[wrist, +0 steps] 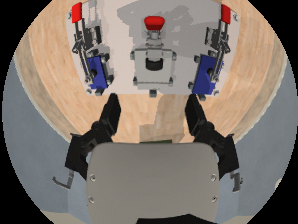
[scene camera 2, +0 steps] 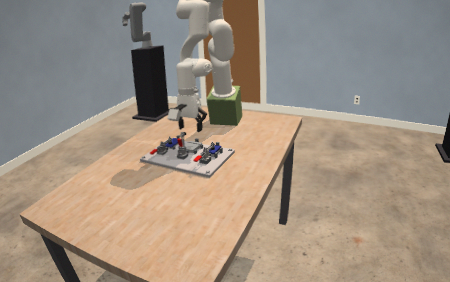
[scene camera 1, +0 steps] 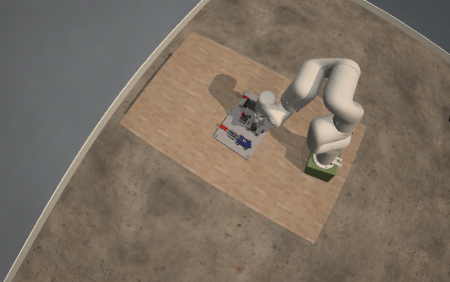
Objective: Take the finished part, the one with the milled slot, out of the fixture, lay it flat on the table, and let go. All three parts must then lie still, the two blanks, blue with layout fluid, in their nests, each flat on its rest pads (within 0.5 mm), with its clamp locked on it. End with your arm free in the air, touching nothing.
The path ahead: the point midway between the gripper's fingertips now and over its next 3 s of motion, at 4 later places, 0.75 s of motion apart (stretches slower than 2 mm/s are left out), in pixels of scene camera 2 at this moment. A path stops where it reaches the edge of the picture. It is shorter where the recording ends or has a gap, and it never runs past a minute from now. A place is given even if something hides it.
The gripper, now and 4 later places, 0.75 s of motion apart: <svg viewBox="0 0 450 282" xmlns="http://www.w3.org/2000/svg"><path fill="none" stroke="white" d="M190 129L191 136L191 139L191 141L191 145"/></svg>
